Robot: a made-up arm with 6 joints.
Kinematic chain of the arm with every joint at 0, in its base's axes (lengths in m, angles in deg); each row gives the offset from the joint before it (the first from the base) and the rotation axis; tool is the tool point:
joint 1: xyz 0 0 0.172 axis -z
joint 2: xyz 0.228 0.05 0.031 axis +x
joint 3: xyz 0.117 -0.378 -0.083 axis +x
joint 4: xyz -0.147 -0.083 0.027 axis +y
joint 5: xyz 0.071 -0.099 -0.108 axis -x
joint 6: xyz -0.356 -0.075 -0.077 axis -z
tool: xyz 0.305 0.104 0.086
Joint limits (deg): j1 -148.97..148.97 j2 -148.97..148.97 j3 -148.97..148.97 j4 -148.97..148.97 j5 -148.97..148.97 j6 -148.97..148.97
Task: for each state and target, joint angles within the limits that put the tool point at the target. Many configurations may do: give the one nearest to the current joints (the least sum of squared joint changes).
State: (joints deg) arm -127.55 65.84 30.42 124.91 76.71 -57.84
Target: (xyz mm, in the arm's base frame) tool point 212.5 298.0 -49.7
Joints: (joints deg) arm -137.01 61.67 0.03 122.05 53.76 -51.05
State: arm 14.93 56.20 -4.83 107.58 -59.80 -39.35
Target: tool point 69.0 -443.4 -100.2
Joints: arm 34.02 44.19 -2.42 103.56 -66.73 -40.49
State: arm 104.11 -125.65 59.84 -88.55 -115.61 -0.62
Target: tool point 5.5 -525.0 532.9
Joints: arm 121.73 -147.15 68.03 -72.91 -132.62 39.17
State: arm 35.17 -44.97 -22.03 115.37 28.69 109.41
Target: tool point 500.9 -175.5 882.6
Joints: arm 31.21 -58.16 -40.93 117.80 45.29 121.84
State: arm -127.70 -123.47 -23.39 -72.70 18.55 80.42
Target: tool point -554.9 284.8 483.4
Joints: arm -83.10 -130.30 -53.98 -73.77 25.29 41.34
